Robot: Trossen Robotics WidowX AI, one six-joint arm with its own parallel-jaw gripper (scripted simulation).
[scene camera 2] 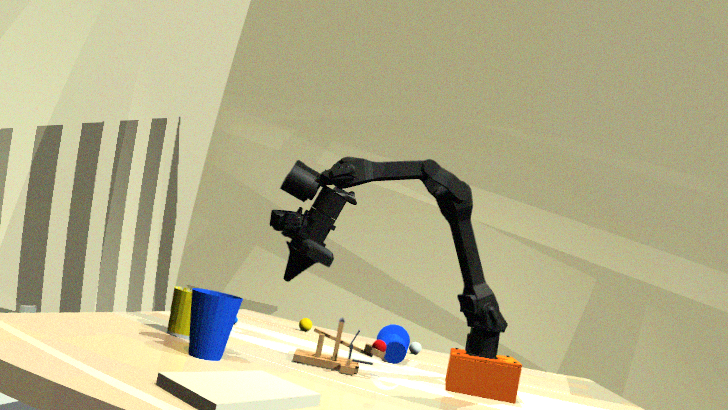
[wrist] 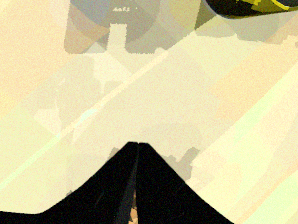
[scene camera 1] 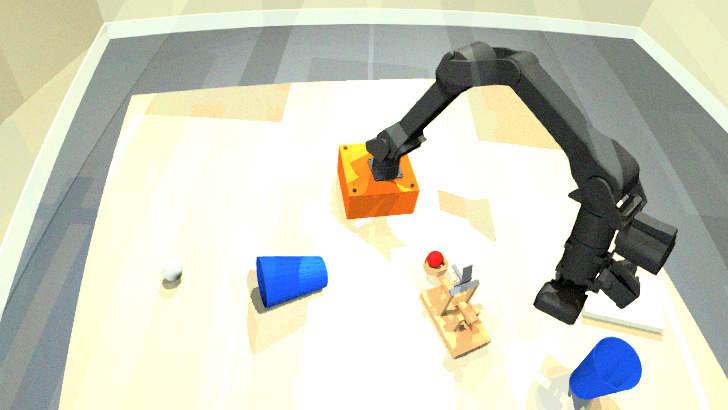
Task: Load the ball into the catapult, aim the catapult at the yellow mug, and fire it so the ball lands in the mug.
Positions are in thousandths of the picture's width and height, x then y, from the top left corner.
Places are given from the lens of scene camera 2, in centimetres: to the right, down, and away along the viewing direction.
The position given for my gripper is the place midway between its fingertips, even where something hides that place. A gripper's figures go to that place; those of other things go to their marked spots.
my gripper (scene camera 2: 392, 684): -16, 15, 97
yellow mug (scene camera 2: 247, 787): -39, 25, 97
wooden catapult (scene camera 2: 476, 891): -4, 33, 97
blue cup (scene camera 2: 545, 826): 9, 35, 125
The marked spots on the wooden catapult and the blue cup are 31 cm apart.
